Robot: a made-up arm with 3 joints. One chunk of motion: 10 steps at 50 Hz.
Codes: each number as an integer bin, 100 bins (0 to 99) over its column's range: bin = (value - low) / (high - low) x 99, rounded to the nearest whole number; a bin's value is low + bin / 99 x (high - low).
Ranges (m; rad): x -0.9..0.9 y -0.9..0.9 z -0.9..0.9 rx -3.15..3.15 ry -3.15..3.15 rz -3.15..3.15
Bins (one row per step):
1: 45 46 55 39 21 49
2: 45 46 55 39 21 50
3: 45 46 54 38 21 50
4: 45 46 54 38 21 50
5: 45 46 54 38 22 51
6: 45 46 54 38 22 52
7: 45 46 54 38 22 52
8: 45 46 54 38 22 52
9: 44 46 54 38 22 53
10: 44 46 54 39 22 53
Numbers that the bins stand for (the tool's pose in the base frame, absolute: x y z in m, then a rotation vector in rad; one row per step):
1: -0.0818 -0.0636 0.1000 -0.6682 -1.8136 -0.0318
2: -0.0818 -0.0636 0.1000 -0.6682 -1.8136 0.0318
3: -0.0818 -0.0636 0.0818 -0.7318 -1.8136 0.0318
4: -0.0818 -0.0636 0.0818 -0.7318 -1.8136 0.0318
5: -0.0818 -0.0636 0.0818 -0.7318 -1.7500 0.0955
6: -0.0818 -0.0636 0.0818 -0.7318 -1.7500 0.1591
7: -0.0818 -0.0636 0.0818 -0.7318 -1.7500 0.1591
8: -0.0818 -0.0636 0.0818 -0.7318 -1.7500 0.1591
9: -0.1000 -0.0636 0.0818 -0.7318 -1.7500 0.2227
10: -0.1000 -0.0636 0.0818 -0.6682 -1.7500 0.2227

